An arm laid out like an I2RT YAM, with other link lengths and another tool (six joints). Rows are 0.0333 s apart.
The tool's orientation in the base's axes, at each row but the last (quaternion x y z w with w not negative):
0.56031 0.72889 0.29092 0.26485
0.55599 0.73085 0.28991 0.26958
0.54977 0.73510 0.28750 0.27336
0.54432 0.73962 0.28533 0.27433
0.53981 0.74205 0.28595 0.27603
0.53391 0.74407 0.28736 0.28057
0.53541 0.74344 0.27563 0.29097
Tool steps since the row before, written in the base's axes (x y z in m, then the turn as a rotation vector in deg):
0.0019 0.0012 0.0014 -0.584 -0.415 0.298
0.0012 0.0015 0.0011 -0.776 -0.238 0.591
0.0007 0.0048 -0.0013 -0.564 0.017 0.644
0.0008 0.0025 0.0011 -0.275 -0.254 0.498
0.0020 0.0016 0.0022 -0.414 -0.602 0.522
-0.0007 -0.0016 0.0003 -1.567 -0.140 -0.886
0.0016 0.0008 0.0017 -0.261 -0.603 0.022
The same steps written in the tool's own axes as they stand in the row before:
0.0006 0.0025 0.0005 -0.285 -0.256 -0.674
0.0011 0.0019 0.0003 -0.090 -0.133 -0.991
0.0046 0.0006 0.0020 0.100 0.102 -0.844
0.0021 0.0019 0.0001 -0.221 0.118 -0.570
0.0008 0.0033 0.0001 -0.520 -0.042 -0.731
-0.0014 -0.0006 -0.0009 0.391 -1.674 -0.553
0.0001 0.0025 0.0001 -0.513 -0.316 -0.264

